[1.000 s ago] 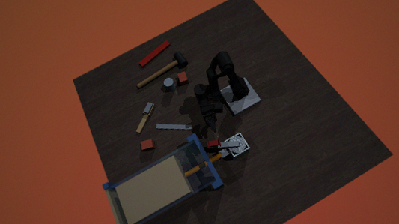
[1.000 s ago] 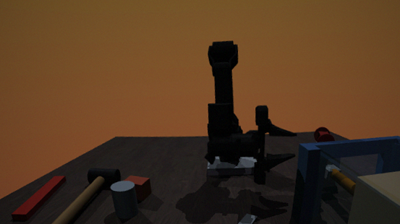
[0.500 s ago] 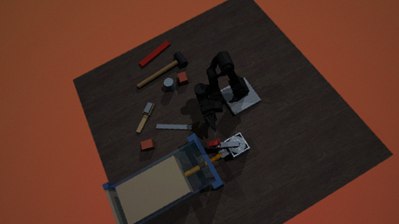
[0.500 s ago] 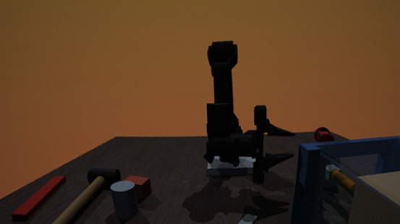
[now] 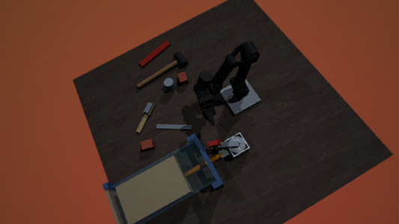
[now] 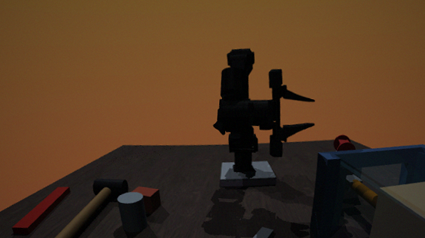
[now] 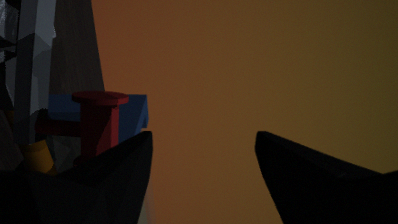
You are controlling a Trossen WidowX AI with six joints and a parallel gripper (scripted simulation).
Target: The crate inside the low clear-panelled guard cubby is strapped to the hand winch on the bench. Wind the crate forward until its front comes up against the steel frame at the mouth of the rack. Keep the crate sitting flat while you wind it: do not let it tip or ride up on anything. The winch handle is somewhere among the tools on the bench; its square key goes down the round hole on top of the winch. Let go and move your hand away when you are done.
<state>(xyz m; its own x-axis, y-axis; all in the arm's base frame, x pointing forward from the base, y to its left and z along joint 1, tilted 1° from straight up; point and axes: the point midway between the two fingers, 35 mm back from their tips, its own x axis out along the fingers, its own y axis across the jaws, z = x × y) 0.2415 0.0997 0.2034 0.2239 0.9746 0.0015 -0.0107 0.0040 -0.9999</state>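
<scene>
Right now my gripper tip is 110 mm above the winch handle and 80 mm to the right of it. From my gripper tip the other things lie so: red knob 90 mm below, 60 mm to the left, 40 mm ahead; then blue steel frame 120 mm below, 100 mm to the left, 100 mm ahead; then winch 190 mm below, 100 mm to the left, 70 mm behind.
</scene>
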